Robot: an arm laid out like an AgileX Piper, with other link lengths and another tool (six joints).
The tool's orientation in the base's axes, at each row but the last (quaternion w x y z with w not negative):
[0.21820, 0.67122, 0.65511, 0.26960]
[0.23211, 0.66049, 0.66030, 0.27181]
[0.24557, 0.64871, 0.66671, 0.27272]
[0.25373, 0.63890, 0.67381, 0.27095]
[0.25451, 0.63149, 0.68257, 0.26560]
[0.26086, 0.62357, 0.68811, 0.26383]
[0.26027, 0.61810, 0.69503, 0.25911]
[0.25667, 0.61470, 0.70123, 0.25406]
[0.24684, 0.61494, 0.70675, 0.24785]
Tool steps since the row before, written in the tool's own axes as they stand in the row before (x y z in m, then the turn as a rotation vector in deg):
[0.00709, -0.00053, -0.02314, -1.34, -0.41, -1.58]
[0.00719, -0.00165, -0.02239, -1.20, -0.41, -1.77]
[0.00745, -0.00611, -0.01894, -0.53, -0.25, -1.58]
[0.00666, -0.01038, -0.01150, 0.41, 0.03, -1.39]
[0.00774, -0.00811, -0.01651, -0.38, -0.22, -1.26]
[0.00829, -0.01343, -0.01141, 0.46, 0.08, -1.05]
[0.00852, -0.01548, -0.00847, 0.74, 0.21, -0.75]
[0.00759, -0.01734, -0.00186, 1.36, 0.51, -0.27]
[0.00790, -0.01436, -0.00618, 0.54, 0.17, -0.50]
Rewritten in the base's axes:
[-0.01542, 0.00570, 0.01777, -1.33, -1.41, 0.83]
[-0.01628, 0.00604, 0.01595, -1.46, -1.28, 0.98]
[-0.01765, 0.00653, 0.00987, -1.24, -0.60, 0.97]
[-0.01579, 0.00580, 0.00120, -0.96, 0.35, 1.03]
[-0.01773, 0.00654, 0.00640, -0.99, -0.44, 0.77]
[-0.01824, 0.00671, -0.00123, -0.70, 0.43, 0.80]
[-0.01785, 0.00657, -0.00472, -0.43, 0.73, 0.66]
[-0.01479, 0.00546, -0.01064, 0.04, 1.40, 0.48]
[-0.01573, 0.00581, -0.00507, -0.27, 0.53, 0.47]

